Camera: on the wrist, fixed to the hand. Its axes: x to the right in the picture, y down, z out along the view.
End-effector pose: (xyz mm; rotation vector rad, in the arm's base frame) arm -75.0 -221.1 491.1 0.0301 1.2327 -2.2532
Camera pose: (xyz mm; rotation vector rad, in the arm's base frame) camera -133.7 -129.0 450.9 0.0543 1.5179 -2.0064
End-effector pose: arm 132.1 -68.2 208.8 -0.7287 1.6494 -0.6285
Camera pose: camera 27.0 -103.2 244.5 -0.8211 1.8313 -0.3714
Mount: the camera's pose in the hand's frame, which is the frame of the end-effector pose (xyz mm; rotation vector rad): 17.7 -36.0 -109.3 -0.2636 0.0590 0.0950
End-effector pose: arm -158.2 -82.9 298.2 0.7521 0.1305 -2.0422
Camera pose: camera -143.7 -35.0 193.1 0.6405 0.3828 -1.8676
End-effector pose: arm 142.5 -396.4 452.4 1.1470 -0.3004 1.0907
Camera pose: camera 146.0 -294.6 396.0 0.8718 -0.4423 1.1290
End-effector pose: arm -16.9 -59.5 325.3 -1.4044 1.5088 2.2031
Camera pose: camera 60.4 -134.2 280.4 1.4198 -1.2866 -2.3658
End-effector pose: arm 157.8 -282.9 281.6 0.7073 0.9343 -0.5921
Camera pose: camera 84.7 -225.3 211.6 0.5310 1.0060 -0.3572
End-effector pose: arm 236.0 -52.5 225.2 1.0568 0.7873 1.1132
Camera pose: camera 153.1 -9.6 155.6 0.8493 0.6212 1.2954
